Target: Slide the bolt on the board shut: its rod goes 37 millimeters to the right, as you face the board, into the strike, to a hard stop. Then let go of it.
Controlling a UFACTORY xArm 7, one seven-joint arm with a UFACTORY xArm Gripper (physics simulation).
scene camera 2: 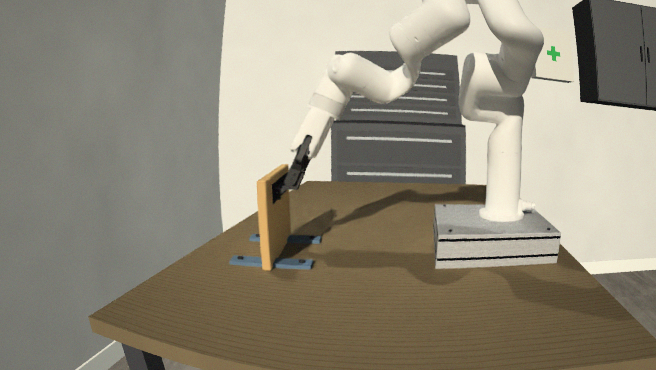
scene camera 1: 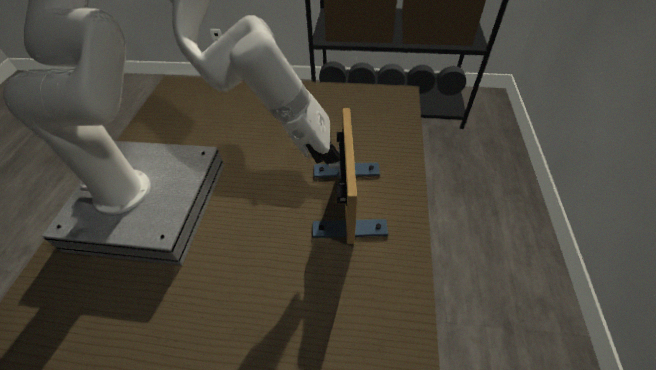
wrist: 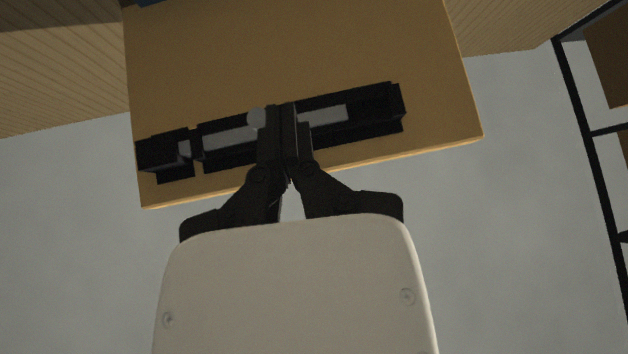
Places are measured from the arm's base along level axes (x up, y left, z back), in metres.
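Pixels of known places: gripper, between the fingertips: (scene camera 2: 290,187) (scene camera 1: 333,160) (wrist: 285,119); arm's base, origin of its link: (scene camera 2: 501,215) (scene camera 1: 122,192).
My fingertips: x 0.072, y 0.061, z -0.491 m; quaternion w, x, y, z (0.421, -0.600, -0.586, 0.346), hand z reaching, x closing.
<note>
For each thing: its top centre in the pictures, then the offset to it from my fingertips. "spot": a spot on its surface instead. Level surfaces: height alone.
- upright wooden board, centre of its top: (wrist: 307,176) (scene camera 2: 274,171) (scene camera 1: 348,146) dx +0.034, dy +0.007, dz -0.032 m
- black bolt housing, a spot on its surface: (wrist: 362,100) spot: dx -0.006, dy +0.053, dz -0.009 m
- light grey rod, centre of its top: (wrist: 244,143) dx +0.004, dy -0.031, dz -0.019 m
- black strike, a spot on its surface: (wrist: 162,152) spot: dx +0.001, dy -0.086, dz -0.013 m
- round grey knob, centre of its top: (wrist: 264,133) dx +0.006, dy -0.014, dz -0.001 m
- wooden table, height of its surface: dx -0.142 m
The upright wooden board (scene camera 1: 351,175) (scene camera 2: 266,225) (wrist: 290,50) carries the black bolt housing (wrist: 362,100) along its upper part. In the wrist view, the light grey rod (wrist: 227,138) lies in the housing, and its end (wrist: 184,149) spans the gap to the black strike (wrist: 162,152) at the left and meets it. How deep it sits inside is hidden. The round grey knob (wrist: 256,118) stands beside my fingertips, on the strike side. My gripper (scene camera 1: 335,155) (scene camera 2: 289,187) (wrist: 285,119) is shut and empty; its fingers cover the middle of the rod and appear to touch the knob.
Blue feet (scene camera 1: 371,228) (scene camera 2: 295,263) hold the board on the wooden table (scene camera 1: 250,300) (scene camera 2: 400,310). The arm's grey base block (scene camera 1: 145,220) (scene camera 2: 495,250) stands on the robot side. A black shelf rack (scene camera 1: 400,48) is behind the table.
</note>
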